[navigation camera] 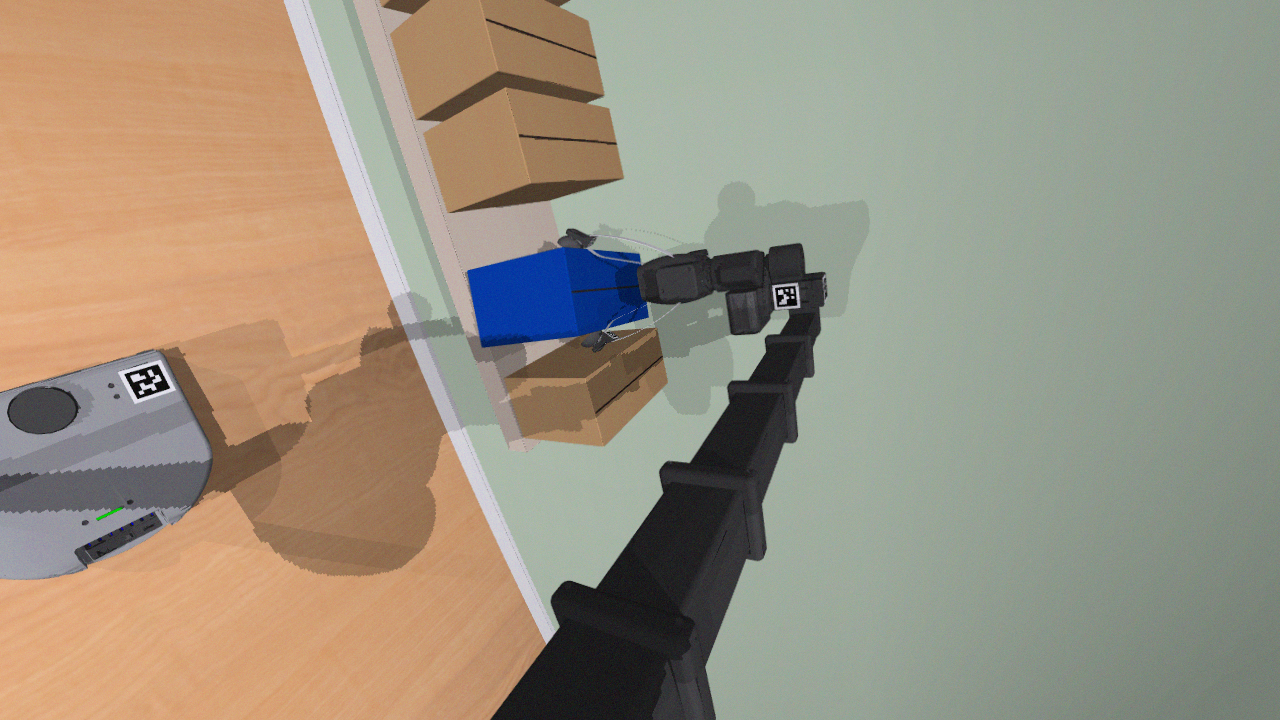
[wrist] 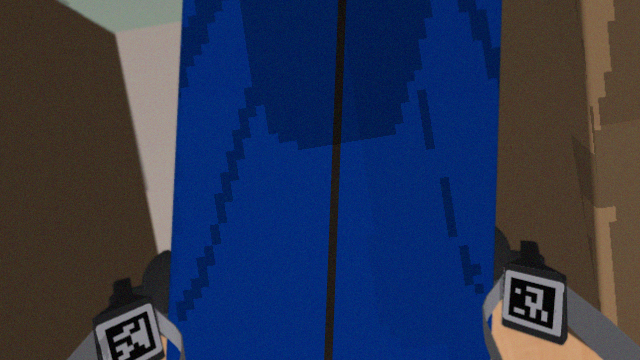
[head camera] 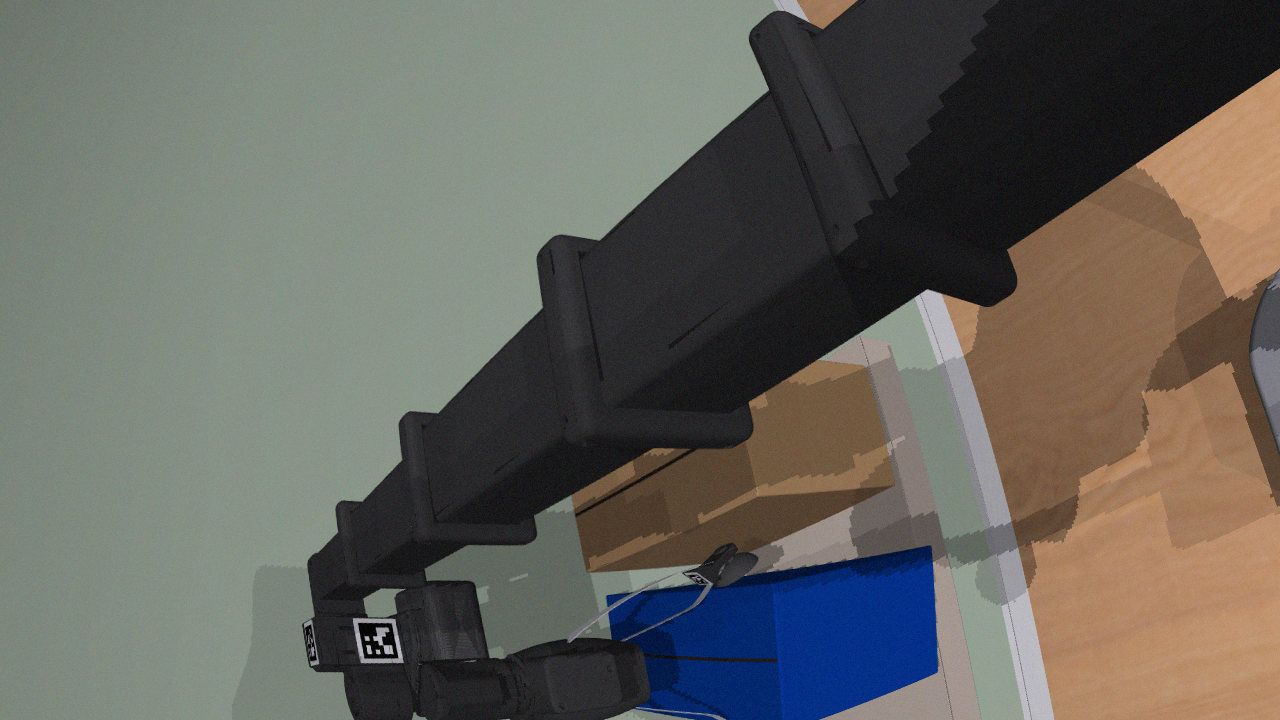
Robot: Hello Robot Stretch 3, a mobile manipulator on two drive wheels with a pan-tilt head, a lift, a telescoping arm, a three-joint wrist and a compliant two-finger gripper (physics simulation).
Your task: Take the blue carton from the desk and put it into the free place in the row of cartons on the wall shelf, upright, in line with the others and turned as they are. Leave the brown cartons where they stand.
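Note:
The blue carton stands upright in the row, between the end brown carton and the neighbouring brown carton. Its front face looks roughly in line with theirs. Bare wall shelf shows between it and the neighbouring brown carton. My gripper is shut on the blue carton, one fingertip against each side. The carton's underside is hidden, so contact with the shelf cannot be told. The desk does not show.
Another brown carton stands farther along the shelf. My arm crosses in front of the green wall. My grey base stands on the wooden floor.

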